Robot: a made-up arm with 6 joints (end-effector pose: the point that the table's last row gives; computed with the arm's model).
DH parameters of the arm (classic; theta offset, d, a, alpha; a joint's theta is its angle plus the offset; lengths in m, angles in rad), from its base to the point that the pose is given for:
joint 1: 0 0.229 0 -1.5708
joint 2: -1.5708 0 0.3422 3.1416
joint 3: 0 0 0 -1.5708
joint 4: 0 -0.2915 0 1.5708
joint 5: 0 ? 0 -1.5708
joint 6: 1.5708 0 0 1.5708
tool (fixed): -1.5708 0 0 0
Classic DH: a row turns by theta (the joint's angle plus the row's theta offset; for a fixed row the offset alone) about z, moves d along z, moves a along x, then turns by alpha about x.
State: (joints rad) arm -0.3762 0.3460 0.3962 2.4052 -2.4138 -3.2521
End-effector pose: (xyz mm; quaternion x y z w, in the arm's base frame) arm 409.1 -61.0 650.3 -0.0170 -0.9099 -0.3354 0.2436
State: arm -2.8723 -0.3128 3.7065 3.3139 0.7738 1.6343
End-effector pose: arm 330.2 -37.9 344.2 -0.7571 -0.1134 0.1660 0.6217
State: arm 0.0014 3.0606 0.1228 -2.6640 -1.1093 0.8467
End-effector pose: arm -269.7 111.8 -114.2 0.5829 0.5105 -0.6142 0.1497
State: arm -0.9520 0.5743 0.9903 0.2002 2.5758 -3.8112
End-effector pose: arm 155.8 -432.2 657.1 0.2638 0.3245 0.7980 0.4339
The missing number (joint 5, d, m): 0.1263
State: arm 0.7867 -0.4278 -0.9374 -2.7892 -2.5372 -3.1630
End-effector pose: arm -19.5 148.3 360.1 0.3170 -0.7712 0.3695 0.4102
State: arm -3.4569 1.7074 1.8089 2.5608 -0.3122 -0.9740
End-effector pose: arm -624.1 92.5 280.9 -0.0445 -0.6971 0.6524 0.2941
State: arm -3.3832 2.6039 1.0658 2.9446 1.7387 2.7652
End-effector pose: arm -233.0 -70.1 -355.4 -0.9600 0.2007 -0.1049 0.1646
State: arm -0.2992 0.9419 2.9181 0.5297 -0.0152 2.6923
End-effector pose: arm 66.4 -134.5 673.0 0.5439 -0.1179 0.8185 0.1427
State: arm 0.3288 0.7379 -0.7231 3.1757 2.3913 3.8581
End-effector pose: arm 203.3 202.7 192.0 0.0379 -0.8863 -0.2630 0.3793
